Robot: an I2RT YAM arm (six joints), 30 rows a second.
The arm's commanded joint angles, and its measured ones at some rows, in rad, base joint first. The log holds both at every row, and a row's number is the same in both.
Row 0, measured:
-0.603 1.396 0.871 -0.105 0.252 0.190
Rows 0 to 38, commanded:
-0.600 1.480 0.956 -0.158 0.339 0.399
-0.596 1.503 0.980 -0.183 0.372 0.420
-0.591 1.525 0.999 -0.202 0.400 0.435
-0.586 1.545 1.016 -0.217 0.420 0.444
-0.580 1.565 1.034 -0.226 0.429 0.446
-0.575 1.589 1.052 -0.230 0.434 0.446
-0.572 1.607 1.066 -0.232 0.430 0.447
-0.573 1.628 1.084 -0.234 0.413 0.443
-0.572 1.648 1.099 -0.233 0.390 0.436
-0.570 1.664 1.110 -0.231 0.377 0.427
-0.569 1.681 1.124 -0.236 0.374 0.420
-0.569 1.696 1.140 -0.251 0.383 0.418
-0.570 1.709 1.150 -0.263 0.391 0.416
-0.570 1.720 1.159 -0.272 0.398 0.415
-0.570 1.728 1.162 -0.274 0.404 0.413
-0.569 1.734 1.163 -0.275 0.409 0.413
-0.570 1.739 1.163 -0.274 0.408 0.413
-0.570 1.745 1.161 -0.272 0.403 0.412
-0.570 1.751 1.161 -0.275 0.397 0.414
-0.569 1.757 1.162 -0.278 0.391 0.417
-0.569 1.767 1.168 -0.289 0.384 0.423
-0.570 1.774 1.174 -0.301 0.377 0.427
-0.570 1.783 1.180 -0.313 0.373 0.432
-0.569 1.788 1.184 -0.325 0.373 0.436
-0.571 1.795 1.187 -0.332 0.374 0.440
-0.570 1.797 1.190 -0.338 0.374 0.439
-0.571 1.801 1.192 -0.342 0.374 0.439
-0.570 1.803 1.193 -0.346 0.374 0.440
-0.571 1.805 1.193 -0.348 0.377 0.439
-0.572 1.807 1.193 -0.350 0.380 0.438
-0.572 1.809 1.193 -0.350 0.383 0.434
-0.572 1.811 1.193 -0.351 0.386 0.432
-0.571 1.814 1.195 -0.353 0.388 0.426
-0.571 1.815 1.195 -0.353 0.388 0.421
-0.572 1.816 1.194 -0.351 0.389 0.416
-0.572 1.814 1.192 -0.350 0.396 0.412
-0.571 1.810 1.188 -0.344 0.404 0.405
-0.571 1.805 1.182 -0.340 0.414 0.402
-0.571 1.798 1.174 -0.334 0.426 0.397
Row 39, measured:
-0.581 1.811 1.166 -0.333 0.371 0.409
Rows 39 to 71, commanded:
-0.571 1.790 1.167 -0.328 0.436 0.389
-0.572 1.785 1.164 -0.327 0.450 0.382
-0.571 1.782 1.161 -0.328 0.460 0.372
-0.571 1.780 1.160 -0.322 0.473 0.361
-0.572 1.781 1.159 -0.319 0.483 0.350
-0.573 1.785 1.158 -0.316 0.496 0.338
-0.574 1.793 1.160 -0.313 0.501 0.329
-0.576 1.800 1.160 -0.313 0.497 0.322
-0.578 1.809 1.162 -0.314 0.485 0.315
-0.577 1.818 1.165 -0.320 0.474 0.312
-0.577 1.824 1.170 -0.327 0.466 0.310
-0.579 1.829 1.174 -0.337 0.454 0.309
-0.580 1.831 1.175 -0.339 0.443 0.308
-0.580 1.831 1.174 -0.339 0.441 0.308
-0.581 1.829 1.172 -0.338 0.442 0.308
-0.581 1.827 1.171 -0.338 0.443 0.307
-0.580 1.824 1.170 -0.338 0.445 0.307
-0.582 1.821 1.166 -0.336 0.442 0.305
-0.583 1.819 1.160 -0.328 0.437 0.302
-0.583 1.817 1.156 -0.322 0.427 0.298
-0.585 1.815 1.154 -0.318 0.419 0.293
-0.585 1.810 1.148 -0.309 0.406 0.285
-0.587 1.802 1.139 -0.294 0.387 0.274
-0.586 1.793 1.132 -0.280 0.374 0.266
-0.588 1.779 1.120 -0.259 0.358 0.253
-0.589 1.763 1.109 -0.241 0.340 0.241
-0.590 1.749 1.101 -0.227 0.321 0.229
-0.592 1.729 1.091 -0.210 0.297 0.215
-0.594 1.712 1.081 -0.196 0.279 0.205
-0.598 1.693 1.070 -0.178 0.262 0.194
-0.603 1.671 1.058 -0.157 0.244 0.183
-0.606 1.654 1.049 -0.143 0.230 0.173
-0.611 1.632 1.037 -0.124 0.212 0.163
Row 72, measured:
-0.593 1.728 1.052 -0.215 0.282 0.206
